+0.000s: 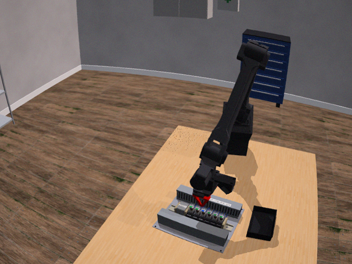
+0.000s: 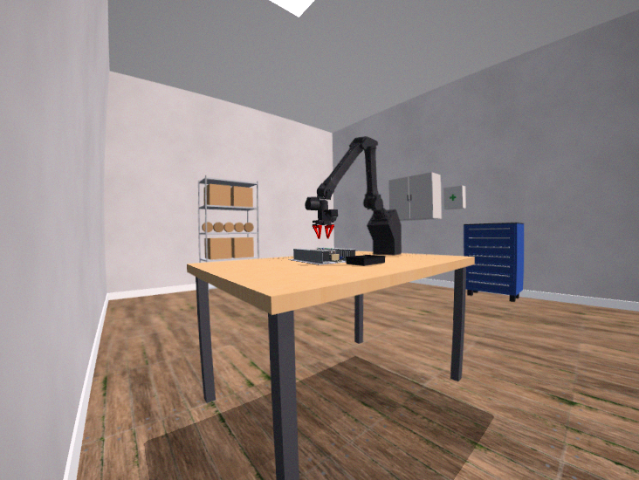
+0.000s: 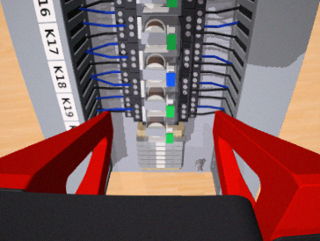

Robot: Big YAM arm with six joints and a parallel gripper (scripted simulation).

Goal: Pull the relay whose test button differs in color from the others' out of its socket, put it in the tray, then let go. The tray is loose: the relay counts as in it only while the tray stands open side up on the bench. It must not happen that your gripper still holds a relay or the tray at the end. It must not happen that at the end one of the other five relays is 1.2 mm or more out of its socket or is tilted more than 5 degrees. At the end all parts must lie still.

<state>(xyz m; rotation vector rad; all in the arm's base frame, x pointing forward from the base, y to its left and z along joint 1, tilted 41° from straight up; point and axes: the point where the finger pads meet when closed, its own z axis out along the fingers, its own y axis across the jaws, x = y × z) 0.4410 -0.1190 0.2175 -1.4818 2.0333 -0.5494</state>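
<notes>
Right now my hand is 8 cm above the relay. The rest, counted from my hand: black tray (1 cm ahead, 26 cm to the left, 11 cm below).
</notes>
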